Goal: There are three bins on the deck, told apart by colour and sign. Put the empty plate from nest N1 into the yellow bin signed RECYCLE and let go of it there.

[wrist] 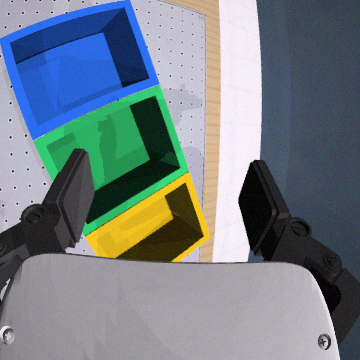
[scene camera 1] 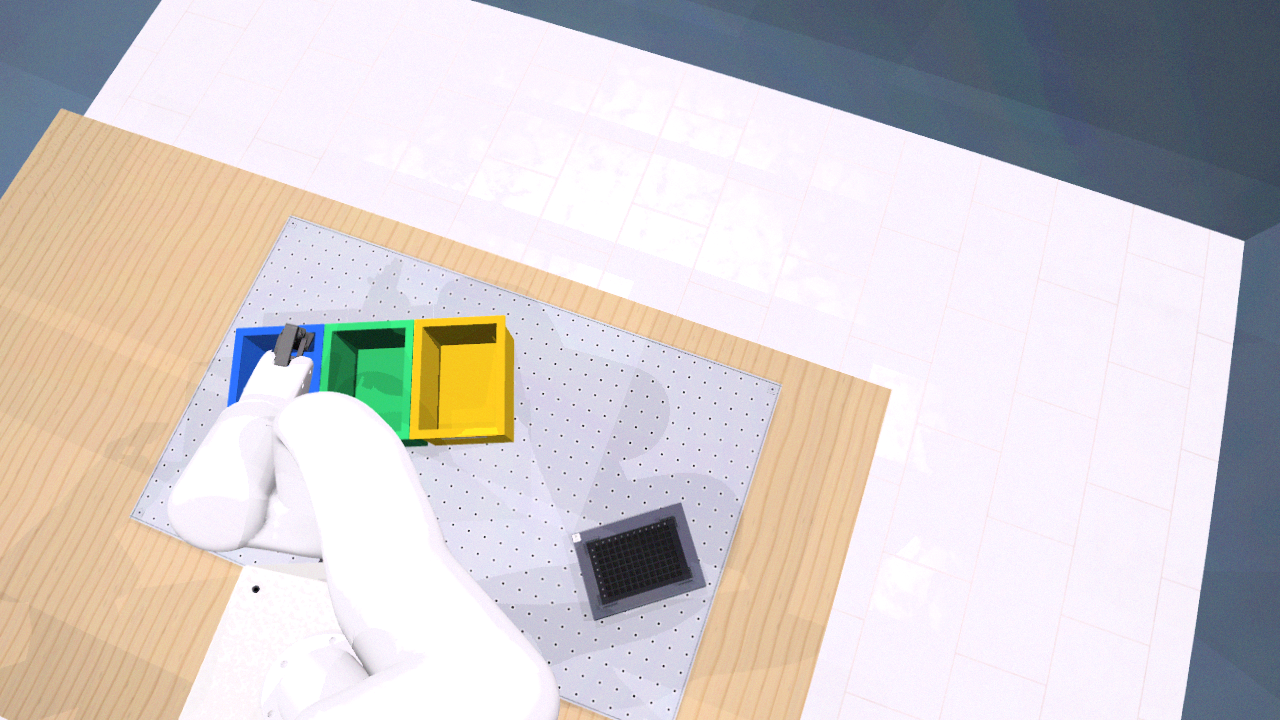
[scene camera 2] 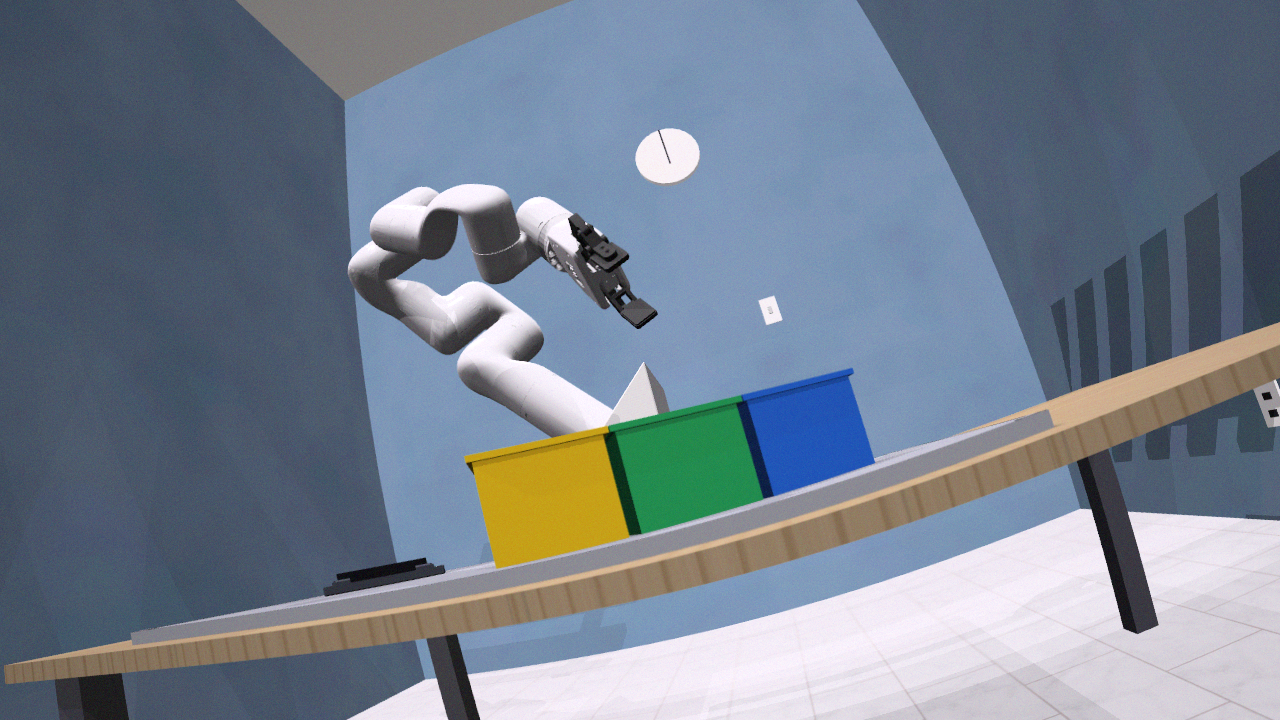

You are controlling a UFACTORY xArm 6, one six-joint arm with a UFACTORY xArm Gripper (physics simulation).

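Frame: origin at the arm's base, x back, y right, z up, level; centimetres.
Where they show: gripper, fingertip midpoint: (wrist: 167, 174) (scene camera 1: 291, 368) (scene camera 2: 633, 293); arm's base, origin of the base link: (scene camera 1: 318, 685).
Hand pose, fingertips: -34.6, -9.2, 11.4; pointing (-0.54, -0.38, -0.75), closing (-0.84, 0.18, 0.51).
Things, the pixels of their top centre, and the offset from my fingertips, as dx, dy, dz. "*": a spot on its surface instead. Level surfaces: height alone.
- black empty plate, middle of its top: (scene camera 1: 638, 560) (scene camera 2: 381, 566) +12.9, +43.3, -23.4
- yellow bin, surface spot: (scene camera 2: 554, 505) * -13.9, +11.7, -21.8
- green bin, middle of its top: (scene camera 2: 657, 428) (wrist: 119, 157) (scene camera 1: 365, 379) -2.9, +1.5, -16.0
- blue bin, surface spot: (scene camera 2: 810, 434) * -7.6, -12.7, -21.3
- perforated grey deck, its level: dz -26.0
- wooden table, its level: dz -27.3
The black empty plate (scene camera 1: 640, 559) (scene camera 2: 382, 570) sits in the dark grey nest (scene camera 1: 646, 598) (scene camera 2: 340, 588) near the deck's right edge in scene view 1. The nest's N1 label cannot be read. The yellow bin (scene camera 1: 469, 385) (scene camera 2: 554, 505) (wrist: 145, 220) stands at the end of the row of bins nearest the plate, and its inside shows empty. Its RECYCLE sign cannot be read. My gripper (scene camera 1: 295, 342) (scene camera 2: 631, 284) (wrist: 167, 174) is open and empty, high above the bins and far from the plate. The plate does not show in the wrist view.
The green bin (scene camera 1: 380, 385) (scene camera 2: 689, 470) (wrist: 125, 135) stands beside the yellow one, and the blue bin (scene camera 2: 810, 434) (wrist: 75, 75) beyond it. All stand on the perforated grey deck (scene camera 1: 581, 402) on a wooden table (scene camera 1: 823, 429). My arm partly covers the blue and green bins in scene view 1.
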